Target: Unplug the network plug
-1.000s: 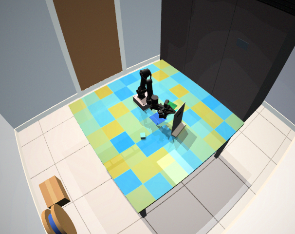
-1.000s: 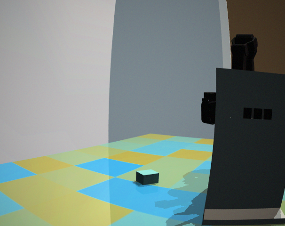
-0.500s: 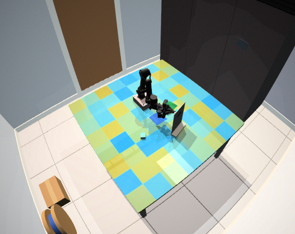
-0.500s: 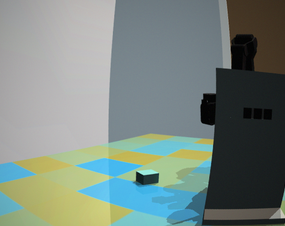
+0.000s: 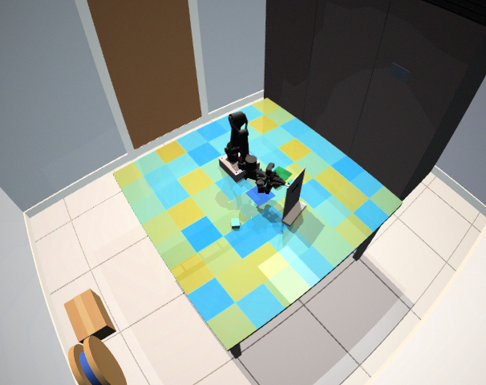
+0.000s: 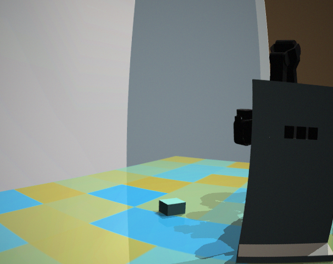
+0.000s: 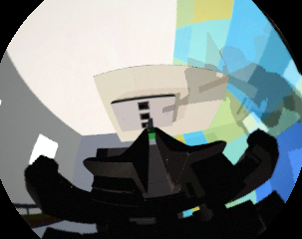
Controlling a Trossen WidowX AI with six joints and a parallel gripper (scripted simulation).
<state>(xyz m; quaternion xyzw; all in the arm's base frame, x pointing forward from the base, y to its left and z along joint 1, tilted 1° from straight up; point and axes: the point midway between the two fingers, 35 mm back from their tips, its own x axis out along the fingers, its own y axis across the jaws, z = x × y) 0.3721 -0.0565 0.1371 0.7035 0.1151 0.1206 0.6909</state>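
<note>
Now: gripper tip 200 mm above the dark blue square, 150 mm past it and 10 mm to the left of it. From my gripper tip the other things lie so: orange block (180 mm below, 120 mm behind, 100 mm to the left); then upright panel (70 mm below, 60 mm ahead, 10 mm to the left); then small teal piece (180 mm below, 150 mm to the left, 40 mm behind).
</note>
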